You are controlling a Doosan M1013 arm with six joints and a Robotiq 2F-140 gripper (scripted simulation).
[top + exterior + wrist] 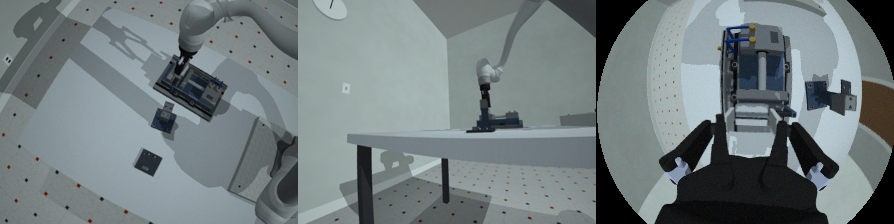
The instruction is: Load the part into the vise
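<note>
Now: hand 2 cm above the part. From my hand the other things lie so: vise (7 cm behind, 3 cm to the left, 8 cm below); then air cylinder (16 cm behind, 5 cm to the left, 4 cm below).
</note>
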